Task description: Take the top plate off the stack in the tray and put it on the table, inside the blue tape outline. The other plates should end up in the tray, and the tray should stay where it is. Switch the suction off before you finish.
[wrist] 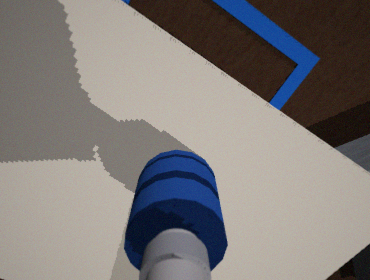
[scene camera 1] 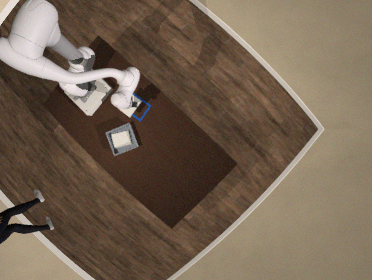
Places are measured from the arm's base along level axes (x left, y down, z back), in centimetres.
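Pixels of known places: end effector, tool point: (wrist: 177, 172); arm's base, origin of the base link: (scene camera 1: 84, 89).
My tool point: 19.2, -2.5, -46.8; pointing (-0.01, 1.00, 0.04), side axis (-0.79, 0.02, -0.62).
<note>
For each thing: its middle in the pictures, then the offset to it from my tool point, as dx, dy, dz. "pt": a spot on its surface instead. Level surfaces: height alone.
- blue tape outline, surface spot: (wrist: 267, 30) pt -1.5, +10.2, -10.1
- grey tray, surface spot: (scene camera 1: 126, 150) pt -33.8, +5.4, -20.2
- outline with a cream plate, surface spot: (scene camera 1: 121, 138) pt -29.8, +8.1, -9.0
- dark brown table, its level: dy +10.3
A cream plate (scene camera 1: 131, 111) (wrist: 260, 175) is on my suction cup (wrist: 175, 156), whose tip meets its upper face; I hold the plate. It covers part of the blue tape outline (scene camera 1: 145, 113) (wrist: 267, 30) and overhangs it on the side toward the robot base. One outline corner shows past the plate's edge in the wrist view. How high the plate is above the table is hard to tell. The grey tray (scene camera 1: 126, 150) stands beside the outline with a cream plate (scene camera 1: 121, 138) showing in it. In scene camera 1 the arm hides the cup and part of the held plate.
The robot's pale base plate (scene camera 1: 91, 109) is at the upper left of the dark brown table (scene camera 1: 170, 175). The tray's grey wall (wrist: 357, 147) shows at the right edge of the wrist view. A person's legs (scene camera 1: 22, 227) show at the lower left.
</note>
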